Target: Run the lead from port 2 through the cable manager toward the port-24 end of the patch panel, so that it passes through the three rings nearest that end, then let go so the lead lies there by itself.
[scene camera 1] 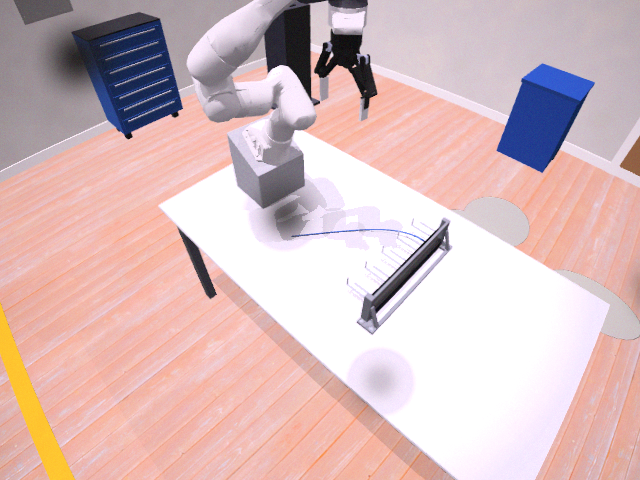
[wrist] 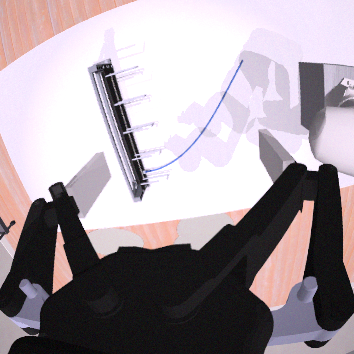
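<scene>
The patch panel (scene camera 1: 407,268) (wrist: 119,120) stands on the white table, with the cable manager's thin wire rings (scene camera 1: 366,265) (wrist: 140,128) along its side facing the robot base. The blue lead (scene camera 1: 356,230) (wrist: 205,131) leaves the panel near its far right end in the scene view, the lower end in the wrist view. It curves away from the panel, and its loose end lies toward the robot base, well away from the three rings at the opposite end. My gripper (scene camera 1: 343,99) (wrist: 179,153) is open and empty, high above the table and apart from the lead.
The robot's grey base block (scene camera 1: 281,180) stands on the white table (scene camera 1: 496,330) beyond the lead's loose end. A blue drawer cabinet (scene camera 1: 134,77), a dark column (scene camera 1: 297,51) and a blue cabinet (scene camera 1: 540,118) stand on the floor behind. The arm's shadow falls across the lead.
</scene>
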